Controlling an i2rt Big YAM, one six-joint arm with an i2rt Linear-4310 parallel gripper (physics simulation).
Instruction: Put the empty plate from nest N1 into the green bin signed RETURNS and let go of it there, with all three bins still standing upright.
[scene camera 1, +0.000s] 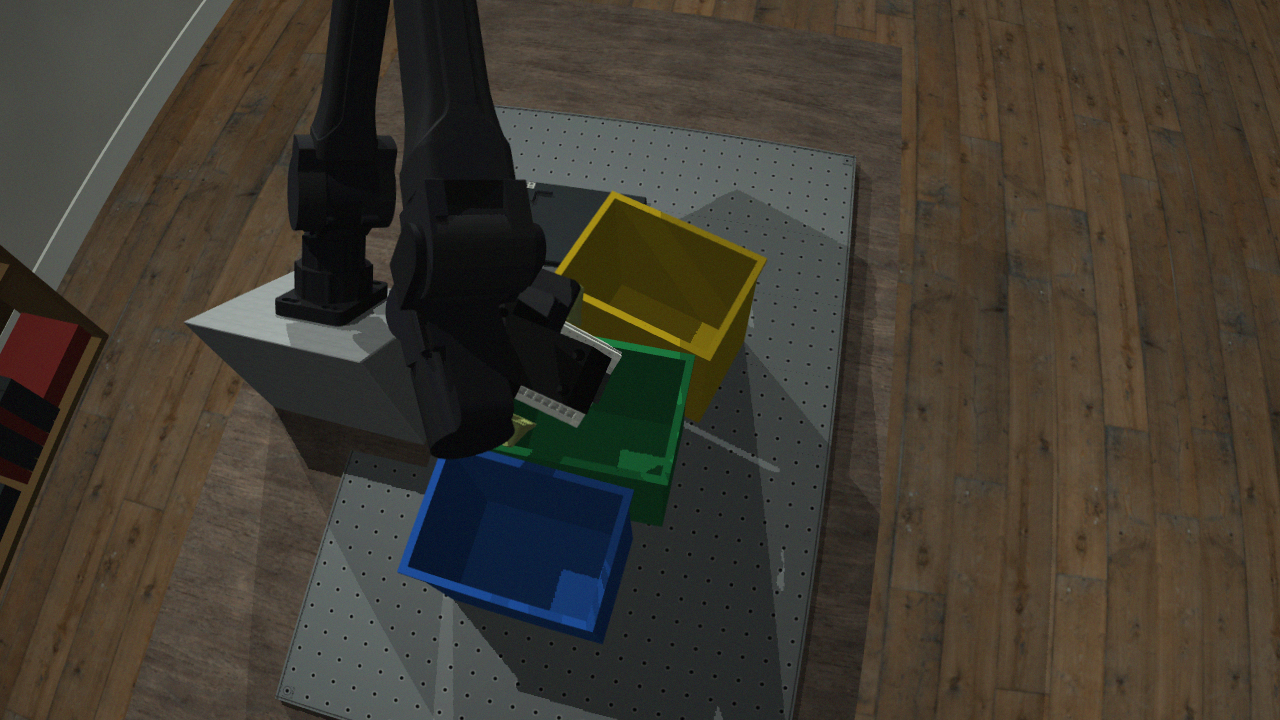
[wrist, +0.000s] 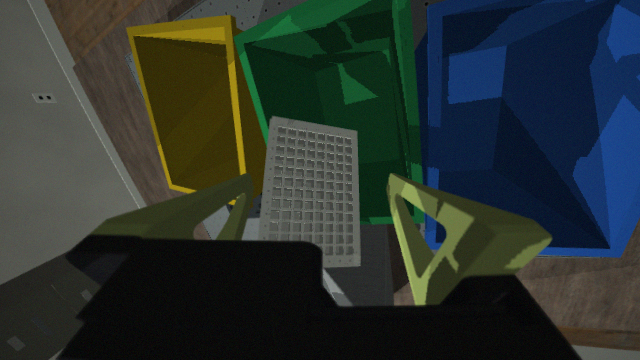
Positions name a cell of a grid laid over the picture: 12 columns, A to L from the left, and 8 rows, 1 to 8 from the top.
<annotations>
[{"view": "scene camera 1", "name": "yellow bin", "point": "G4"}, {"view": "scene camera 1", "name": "green bin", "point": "F5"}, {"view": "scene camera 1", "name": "blue bin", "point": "F7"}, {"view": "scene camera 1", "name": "plate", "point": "F5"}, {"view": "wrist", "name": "my gripper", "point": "G5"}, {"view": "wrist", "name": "yellow bin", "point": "D3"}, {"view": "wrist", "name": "green bin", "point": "G2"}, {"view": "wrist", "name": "blue bin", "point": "J3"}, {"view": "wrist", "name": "plate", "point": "F5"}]
</annotations>
